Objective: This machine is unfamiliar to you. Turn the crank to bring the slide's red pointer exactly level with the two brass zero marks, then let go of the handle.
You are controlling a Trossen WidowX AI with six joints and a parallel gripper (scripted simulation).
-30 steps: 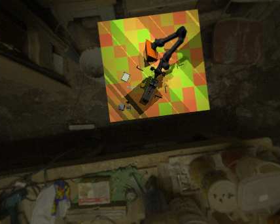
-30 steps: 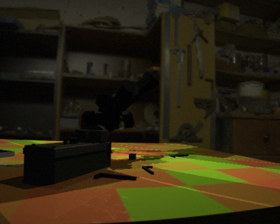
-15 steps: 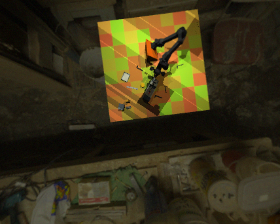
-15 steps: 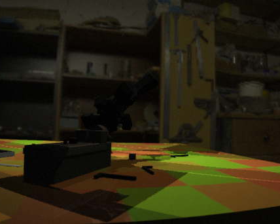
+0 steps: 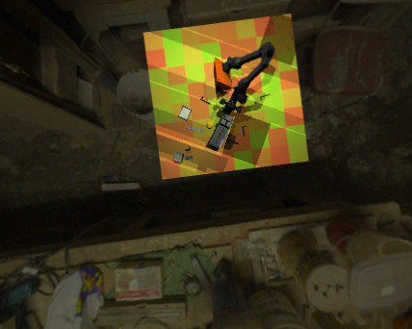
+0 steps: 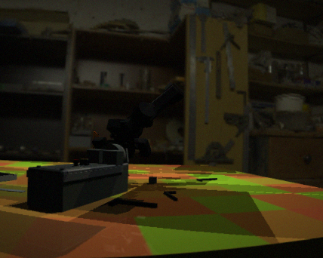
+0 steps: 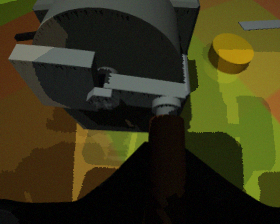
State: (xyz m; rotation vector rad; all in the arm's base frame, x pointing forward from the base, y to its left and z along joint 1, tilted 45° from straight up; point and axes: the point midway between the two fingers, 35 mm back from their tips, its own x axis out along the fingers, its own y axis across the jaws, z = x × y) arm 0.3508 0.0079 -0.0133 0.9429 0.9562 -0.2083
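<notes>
Right now the small cube is 14 cm to the left of my gripper tip, 7 cm behind it and 5 cm below it. Also, from my gripper tip: yellow disc 14 cm to the right, 6 cm ahead, 5 cm below; then brown crank handle 3 cm above, 1 cm to the left, 1 cm behind; then red pointer 18 cm ahead, 8 cm to the right, 2 cm above.
</notes>
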